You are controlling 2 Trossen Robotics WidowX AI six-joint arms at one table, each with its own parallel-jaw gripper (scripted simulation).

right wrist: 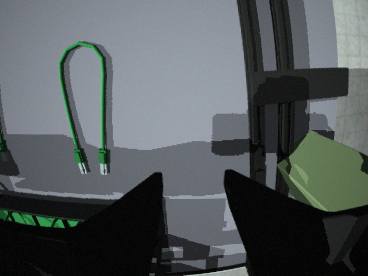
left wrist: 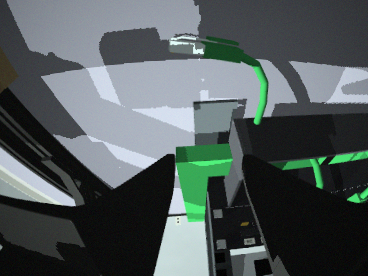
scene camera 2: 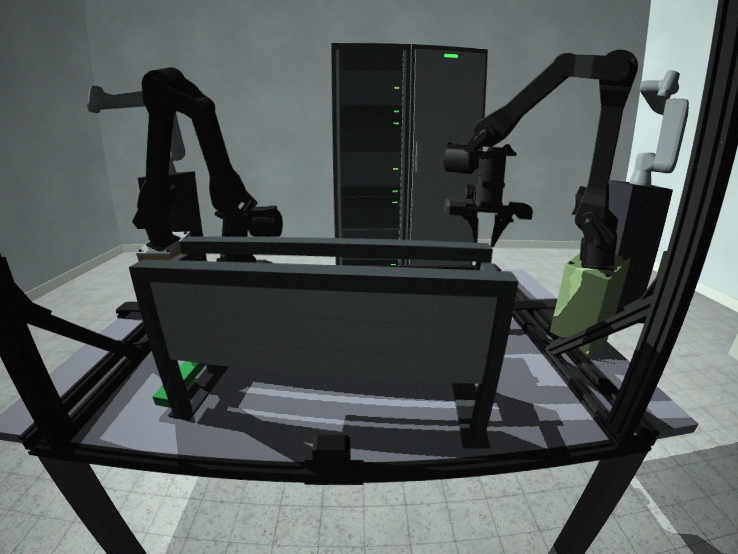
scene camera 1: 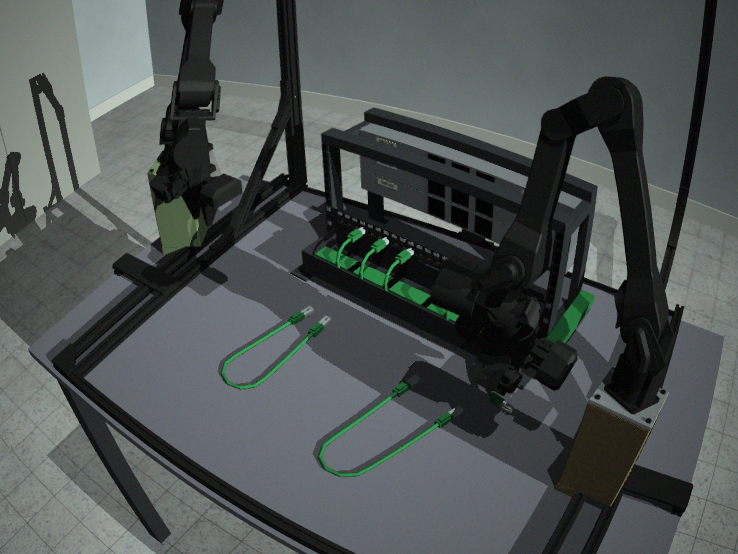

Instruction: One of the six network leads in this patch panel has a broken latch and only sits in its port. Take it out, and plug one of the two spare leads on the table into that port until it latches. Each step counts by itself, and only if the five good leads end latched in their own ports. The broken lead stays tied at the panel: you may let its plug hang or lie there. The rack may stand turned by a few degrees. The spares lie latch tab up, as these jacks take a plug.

Path:
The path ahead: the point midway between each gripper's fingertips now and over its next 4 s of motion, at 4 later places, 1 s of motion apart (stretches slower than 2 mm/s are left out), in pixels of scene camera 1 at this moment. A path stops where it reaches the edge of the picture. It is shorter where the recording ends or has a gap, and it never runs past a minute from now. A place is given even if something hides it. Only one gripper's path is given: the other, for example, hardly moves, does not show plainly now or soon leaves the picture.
My left gripper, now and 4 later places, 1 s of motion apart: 521, 362; 488, 355; 420, 363; 389, 373; 400, 387

